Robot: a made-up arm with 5 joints. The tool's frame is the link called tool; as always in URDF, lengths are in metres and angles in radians. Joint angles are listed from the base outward.
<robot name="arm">
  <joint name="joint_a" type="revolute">
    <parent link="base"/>
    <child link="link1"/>
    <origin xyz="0 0 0.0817" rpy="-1.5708 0 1.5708"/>
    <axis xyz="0 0 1"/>
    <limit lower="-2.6" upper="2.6"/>
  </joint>
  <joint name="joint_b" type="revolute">
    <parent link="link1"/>
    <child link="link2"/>
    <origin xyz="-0.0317 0.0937 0.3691" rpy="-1.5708 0 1.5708"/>
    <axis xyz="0 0 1"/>
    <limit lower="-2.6" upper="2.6"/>
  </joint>
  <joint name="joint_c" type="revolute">
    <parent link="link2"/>
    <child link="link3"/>
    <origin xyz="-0.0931 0.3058 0.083" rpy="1.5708 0 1.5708"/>
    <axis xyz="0 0 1"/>
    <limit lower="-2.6" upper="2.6"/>
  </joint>
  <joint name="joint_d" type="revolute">
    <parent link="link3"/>
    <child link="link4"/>
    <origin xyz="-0.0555 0.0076 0.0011" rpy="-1.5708 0 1.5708"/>
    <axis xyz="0 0 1"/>
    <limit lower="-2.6" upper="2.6"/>
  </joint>
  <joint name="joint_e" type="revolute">
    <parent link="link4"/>
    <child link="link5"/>
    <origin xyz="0.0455 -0.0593 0.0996" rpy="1.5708 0 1.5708"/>
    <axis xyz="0 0 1"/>
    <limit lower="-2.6" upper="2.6"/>
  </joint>
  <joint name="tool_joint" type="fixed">
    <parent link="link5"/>
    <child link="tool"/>
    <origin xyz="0.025 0.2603 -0.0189" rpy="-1.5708 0 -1.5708"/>
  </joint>
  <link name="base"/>
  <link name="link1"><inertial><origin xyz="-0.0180 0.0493 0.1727"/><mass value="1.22"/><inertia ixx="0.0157" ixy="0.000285" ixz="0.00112" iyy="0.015" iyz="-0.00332" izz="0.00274"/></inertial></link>
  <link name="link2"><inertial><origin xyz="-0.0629 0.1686 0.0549"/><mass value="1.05"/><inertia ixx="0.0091" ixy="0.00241" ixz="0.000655" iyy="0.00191" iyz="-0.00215" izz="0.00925"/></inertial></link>
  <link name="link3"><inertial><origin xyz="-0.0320 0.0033 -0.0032"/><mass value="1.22"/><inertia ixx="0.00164" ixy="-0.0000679" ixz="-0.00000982" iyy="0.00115" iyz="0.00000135" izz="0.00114"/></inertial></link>
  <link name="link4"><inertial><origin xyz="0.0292 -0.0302 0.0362"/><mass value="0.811"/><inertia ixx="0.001" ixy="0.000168" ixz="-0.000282" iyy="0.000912" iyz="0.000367" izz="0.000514"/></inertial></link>
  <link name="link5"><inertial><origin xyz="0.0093 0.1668 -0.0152"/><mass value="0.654"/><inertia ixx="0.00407" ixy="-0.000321" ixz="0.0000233" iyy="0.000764" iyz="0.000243" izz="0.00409"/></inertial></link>
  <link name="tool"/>
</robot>
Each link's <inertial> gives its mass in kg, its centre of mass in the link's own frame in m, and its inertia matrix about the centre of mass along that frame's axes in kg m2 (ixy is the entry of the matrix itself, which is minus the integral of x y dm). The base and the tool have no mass. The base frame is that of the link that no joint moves.
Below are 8 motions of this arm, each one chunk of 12 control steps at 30 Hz.
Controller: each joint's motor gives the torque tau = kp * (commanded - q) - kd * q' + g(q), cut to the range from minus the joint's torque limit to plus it. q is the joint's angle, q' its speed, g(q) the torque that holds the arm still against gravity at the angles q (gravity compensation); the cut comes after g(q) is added. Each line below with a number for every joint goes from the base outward.
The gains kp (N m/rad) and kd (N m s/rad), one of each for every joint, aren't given. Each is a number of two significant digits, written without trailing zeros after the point. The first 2 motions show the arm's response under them.
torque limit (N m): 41 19 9 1.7 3.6
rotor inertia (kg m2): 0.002 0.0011 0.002 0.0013 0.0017
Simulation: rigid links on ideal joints. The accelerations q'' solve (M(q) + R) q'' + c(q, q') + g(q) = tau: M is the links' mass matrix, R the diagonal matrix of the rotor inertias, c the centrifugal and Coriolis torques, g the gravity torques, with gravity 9.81 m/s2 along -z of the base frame. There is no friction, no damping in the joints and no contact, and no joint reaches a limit. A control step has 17 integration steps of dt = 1/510 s. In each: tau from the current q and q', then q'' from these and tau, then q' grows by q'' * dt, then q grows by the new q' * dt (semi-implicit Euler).
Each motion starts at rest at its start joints. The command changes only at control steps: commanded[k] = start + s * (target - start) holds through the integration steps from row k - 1 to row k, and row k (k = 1, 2, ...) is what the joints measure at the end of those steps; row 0 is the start. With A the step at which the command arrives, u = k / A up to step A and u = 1 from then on. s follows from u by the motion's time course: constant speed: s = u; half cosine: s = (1 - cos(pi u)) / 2; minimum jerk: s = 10 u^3 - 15 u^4 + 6 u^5; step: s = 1 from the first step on.
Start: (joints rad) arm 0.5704 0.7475 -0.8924 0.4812 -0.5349
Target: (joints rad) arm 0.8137 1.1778 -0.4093 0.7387 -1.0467
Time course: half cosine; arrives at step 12
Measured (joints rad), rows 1 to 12:
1: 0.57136 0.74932 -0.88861 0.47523 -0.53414
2: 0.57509 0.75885 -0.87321 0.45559 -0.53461
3: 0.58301 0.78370 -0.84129 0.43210 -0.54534
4: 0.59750 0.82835 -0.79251 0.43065 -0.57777
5: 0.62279 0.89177 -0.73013 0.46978 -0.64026
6: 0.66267 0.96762 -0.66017 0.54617 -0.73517
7: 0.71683 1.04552 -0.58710 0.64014 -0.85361
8: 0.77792 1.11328 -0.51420 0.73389 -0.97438
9: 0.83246 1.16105 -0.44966 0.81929 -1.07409
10: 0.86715 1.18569 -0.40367 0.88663 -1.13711
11: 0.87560 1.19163 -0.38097 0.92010 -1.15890
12: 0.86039 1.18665 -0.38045 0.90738 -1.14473
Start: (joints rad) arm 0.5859 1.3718 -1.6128 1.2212 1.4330
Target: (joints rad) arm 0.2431 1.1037 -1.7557 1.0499 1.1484
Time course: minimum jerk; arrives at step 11
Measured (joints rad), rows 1 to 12:
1: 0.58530 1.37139 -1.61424 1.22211 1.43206
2: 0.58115 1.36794 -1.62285 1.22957 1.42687
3: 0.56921 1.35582 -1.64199 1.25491 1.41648
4: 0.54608 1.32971 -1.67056 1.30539 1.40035
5: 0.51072 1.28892 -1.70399 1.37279 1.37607
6: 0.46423 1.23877 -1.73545 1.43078 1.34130
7: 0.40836 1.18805 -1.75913 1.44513 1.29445
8: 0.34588 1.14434 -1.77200 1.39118 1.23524
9: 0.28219 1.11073 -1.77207 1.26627 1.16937
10: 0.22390 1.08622 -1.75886 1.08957 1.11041
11: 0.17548 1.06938 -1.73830 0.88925 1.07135
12: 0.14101 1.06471 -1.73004 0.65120 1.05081
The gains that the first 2 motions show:
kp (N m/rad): 69 140 62 5.4 11
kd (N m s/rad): 0.74 1.3 0.72 0.058 0.13
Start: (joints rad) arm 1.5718 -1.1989 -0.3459 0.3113 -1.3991
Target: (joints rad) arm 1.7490 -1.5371 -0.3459 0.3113 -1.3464
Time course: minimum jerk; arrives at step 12
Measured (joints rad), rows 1 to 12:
1: 1.57205 -1.19957 -0.34570 0.31168 -1.39865
2: 1.57404 -1.20479 -0.34452 0.31467 -1.39541
3: 1.58059 -1.22185 -0.34224 0.32433 -1.38628
4: 1.59424 -1.25685 -0.34018 0.34201 -1.37180
5: 1.61534 -1.30987 -0.33972 0.36202 -1.35829
6: 1.64202 -1.37419 -0.34095 0.37282 -1.35420
7: 1.67145 -1.43940 -0.34318 0.36412 -1.36355
8: 1.70100 -1.49566 -0.34604 0.33409 -1.38239
9: 1.72855 -1.53635 -0.34963 0.29048 -1.40061
10: 1.75228 -1.55861 -0.35351 0.24604 -1.40744
11: 1.77058 -1.56287 -0.35649 0.21383 -1.39706
12: 1.78232 -1.55292 -0.35732 0.20469 -1.37087

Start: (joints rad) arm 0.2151 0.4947 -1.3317 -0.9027 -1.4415
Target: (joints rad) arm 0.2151 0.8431 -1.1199 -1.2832 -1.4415
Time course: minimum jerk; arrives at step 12
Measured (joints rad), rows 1 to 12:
1: 0.21482 0.49527 -1.33122 -0.90383 -1.44219
2: 0.21282 0.49971 -1.32763 -0.91273 -1.44678
3: 0.20751 0.51438 -1.31674 -0.94184 -1.45770
4: 0.20000 0.54502 -1.29577 -1.00070 -1.47037
5: 0.19443 0.59335 -1.26541 -1.08611 -1.47425
6: 0.19480 0.65621 -1.22887 -1.17936 -1.46205
7: 0.20195 0.72651 -1.19002 -1.25313 -1.43700
8: 0.21336 0.79457 -1.15364 -1.28474 -1.41079
9: 0.22515 0.84981 -1.12562 -1.26792 -1.39516
10: 0.23423 0.88346 -1.11041 -1.21548 -1.39533
11: 0.23960 0.89199 -1.10803 -1.15330 -1.40894
12: 0.24184 0.87935 -1.11433 -1.11195 -1.42992

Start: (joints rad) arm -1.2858 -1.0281 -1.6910 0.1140 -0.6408
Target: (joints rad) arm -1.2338 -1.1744 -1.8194 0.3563 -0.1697
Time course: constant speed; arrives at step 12
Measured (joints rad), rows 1 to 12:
1: -1.28309 -1.03141 -1.69989 0.13536 -0.63374
2: -1.27714 -1.04038 -1.71541 0.17803 -0.60957
3: -1.27025 -1.05373 -1.72620 0.21360 -0.56481
4: -1.26279 -1.07006 -1.73306 0.22878 -0.50469
5: -1.25451 -1.08839 -1.74266 0.23001 -0.44036
6: -1.24684 -1.10715 -1.75538 0.22991 -0.38125
7: -1.24174 -1.12443 -1.76711 0.23905 -0.33158
8: -1.23978 -1.13870 -1.77643 0.25972 -0.29174
9: -1.23991 -1.14944 -1.78593 0.28621 -0.26009
10: -1.24067 -1.15742 -1.79782 0.31339 -0.23325
11: -1.24110 -1.16432 -1.81116 0.34141 -0.20653
12: -1.24058 -1.17205 -1.82378 0.37082 -0.17594

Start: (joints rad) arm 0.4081 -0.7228 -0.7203 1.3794 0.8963
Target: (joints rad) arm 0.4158 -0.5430 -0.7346 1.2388 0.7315
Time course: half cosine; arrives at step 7
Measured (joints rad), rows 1 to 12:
1: 0.40629 -0.71880 -0.72309 1.37594 0.88936
2: 0.39938 -0.70148 -0.72975 1.36002 0.86996
3: 0.38744 -0.66513 -0.73622 1.32389 0.84399
4: 0.37716 -0.61569 -0.74001 1.26799 0.81853
5: 0.37917 -0.56834 -0.74123 1.20112 0.79748
6: 0.39773 -0.53671 -0.73982 1.14278 0.77874
7: 0.42397 -0.52501 -0.73395 1.12314 0.75508
8: 0.44365 -0.52794 -0.72552 1.16265 0.71894
9: 0.45018 -0.53550 -0.71962 1.25009 0.67867
10: 0.44740 -0.53999 -0.71658 1.34648 0.66008
11: 0.44246 -0.53895 -0.71736 1.40695 0.67123
12: 0.44049 -0.53503 -0.72420 1.41020 0.69876

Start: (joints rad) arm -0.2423 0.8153 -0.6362 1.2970 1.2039
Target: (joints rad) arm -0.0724 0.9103 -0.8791 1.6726 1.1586
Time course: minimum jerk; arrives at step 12
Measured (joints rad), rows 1 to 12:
1: -0.24224 0.81549 -0.63711 1.29675 1.20264
2: -0.24171 0.81686 -0.64291 1.29522 1.19515
3: -0.23964 0.82095 -0.65707 1.29208 1.17947
4: -0.23424 0.82889 -0.67995 1.28945 1.15984
5: -0.22300 0.84101 -0.71060 1.28948 1.14126
6: -0.20337 0.85675 -0.74704 1.29216 1.12763
7: -0.17468 0.87420 -0.78589 1.30023 1.12362
8: -0.13920 0.89037 -0.82398 1.32242 1.13255
9: -0.10136 0.90216 -0.85862 1.37052 1.15493
10: -0.06639 0.90747 -0.88748 1.45527 1.18826
11: -0.03834 0.90655 -0.90882 1.57928 1.22639
12: -0.01660 0.90489 -0.91803 1.71429 1.25998

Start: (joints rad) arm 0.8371 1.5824 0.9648 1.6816 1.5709
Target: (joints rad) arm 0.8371 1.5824 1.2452 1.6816 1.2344
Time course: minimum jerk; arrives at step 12
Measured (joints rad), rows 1 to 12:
1: 0.83706 1.58243 0.96558 1.68145 1.57137
2: 0.83698 1.58262 0.97078 1.68045 1.57317
3: 0.83751 1.58291 0.98465 1.67783 1.57172
4: 0.83934 1.58305 1.00976 1.67331 1.55696
5: 0.84208 1.58293 1.04646 1.66719 1.51960
6: 0.84408 1.58280 1.09242 1.66030 1.45639
7: 0.84360 1.58309 1.14324 1.65383 1.37252
8: 0.84010 1.58386 1.19349 1.64946 1.28082
9: 0.83472 1.58430 1.23712 1.64965 1.19751
10: 0.82937 1.58328 1.26808 1.65740 1.13729
11: 0.82588 1.58054 1.28222 1.67431 1.11046
12: 0.82554 1.57754 1.27987 1.69806 1.12114

